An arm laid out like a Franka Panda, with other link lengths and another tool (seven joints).
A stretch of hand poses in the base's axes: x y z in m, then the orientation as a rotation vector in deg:
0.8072, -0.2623, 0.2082, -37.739, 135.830, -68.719
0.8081, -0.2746, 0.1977, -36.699, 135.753, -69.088
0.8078, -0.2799, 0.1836, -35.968, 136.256, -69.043
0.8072, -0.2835, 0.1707, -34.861, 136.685, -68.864
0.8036, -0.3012, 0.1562, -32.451, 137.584, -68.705
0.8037, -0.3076, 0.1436, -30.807, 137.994, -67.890
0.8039, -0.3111, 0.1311, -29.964, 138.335, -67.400
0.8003, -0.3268, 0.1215, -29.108, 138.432, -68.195
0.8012, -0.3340, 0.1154, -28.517, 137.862, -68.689
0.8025, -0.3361, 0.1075, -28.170, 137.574, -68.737
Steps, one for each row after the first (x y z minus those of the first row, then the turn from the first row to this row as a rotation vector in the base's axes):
0.0009, -0.0123, -0.0105, -0.067, -0.505, -0.615
0.0006, -0.0176, -0.0246, 0.169, -0.466, -1.229
0.0000, -0.0212, -0.0375, 0.559, -0.681, -1.964
-0.0036, -0.0389, -0.0520, 1.236, -1.117, -3.628
-0.0035, -0.0453, -0.0646, 2.163, -1.670, -4.462
-0.0033, -0.0488, -0.0771, 2.703, -1.853, -4.936
-0.0069, -0.0645, -0.0867, 2.315, -2.035, -5.681
-0.0060, -0.0717, -0.0928, 2.010, -2.680, -5.877
-0.0047, -0.0738, -0.1007, 2.005, -3.059, -5.944

